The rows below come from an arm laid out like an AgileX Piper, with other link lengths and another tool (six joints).
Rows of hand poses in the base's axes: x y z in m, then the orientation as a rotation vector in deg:
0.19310 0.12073 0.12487 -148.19 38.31 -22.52
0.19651 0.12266 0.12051 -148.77 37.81 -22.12
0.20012 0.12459 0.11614 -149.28 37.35 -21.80
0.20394 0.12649 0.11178 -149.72 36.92 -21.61
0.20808 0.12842 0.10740 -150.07 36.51 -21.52
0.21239 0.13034 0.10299 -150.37 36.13 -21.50
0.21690 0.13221 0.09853 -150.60 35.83 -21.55
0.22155 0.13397 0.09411 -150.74 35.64 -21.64
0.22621 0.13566 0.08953 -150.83 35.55 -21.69
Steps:
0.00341 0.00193 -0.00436 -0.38 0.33 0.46
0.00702 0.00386 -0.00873 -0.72 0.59 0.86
0.01084 0.00576 -0.01309 -1.03 0.76 1.22
0.01498 0.00769 -0.01747 -1.30 0.84 1.54
0.01929 0.00961 -0.02188 -1.54 0.86 1.83
0.02380 0.01148 -0.02634 -1.74 0.84 2.04
0.02845 0.01324 -0.03076 -1.89 0.78 2.16
0.03311 0.01493 -0.03534 -1.98 0.76 2.22

